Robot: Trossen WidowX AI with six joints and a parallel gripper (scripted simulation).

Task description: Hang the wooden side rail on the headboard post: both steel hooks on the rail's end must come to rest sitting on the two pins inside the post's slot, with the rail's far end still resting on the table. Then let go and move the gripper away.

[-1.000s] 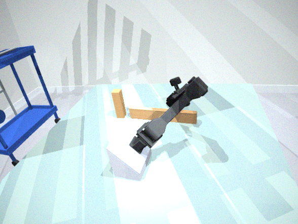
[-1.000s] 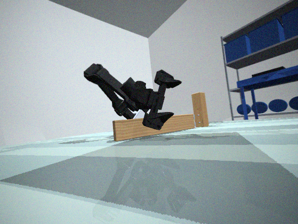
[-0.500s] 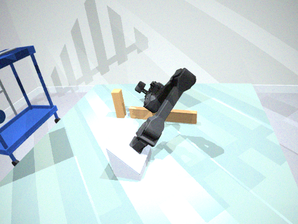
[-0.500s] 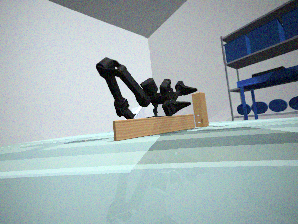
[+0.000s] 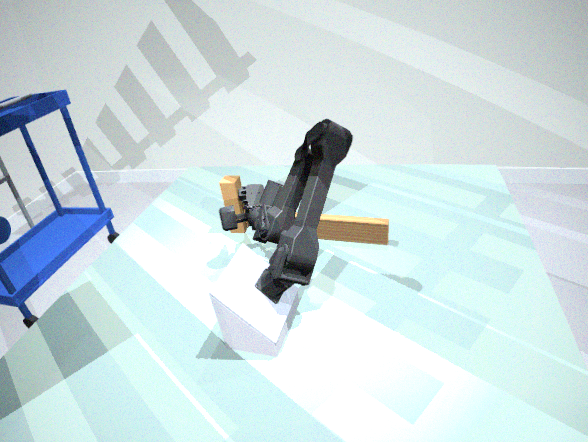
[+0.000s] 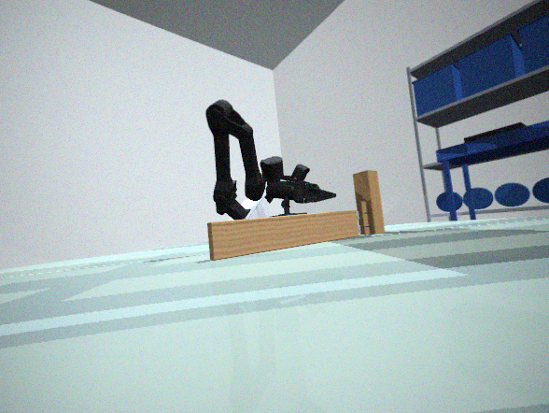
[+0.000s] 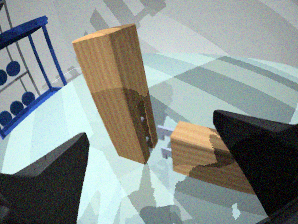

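Right now my gripper tip is 7 cm to the right of the wooden headboard post, 6 cm short of it and 4 cm above it.
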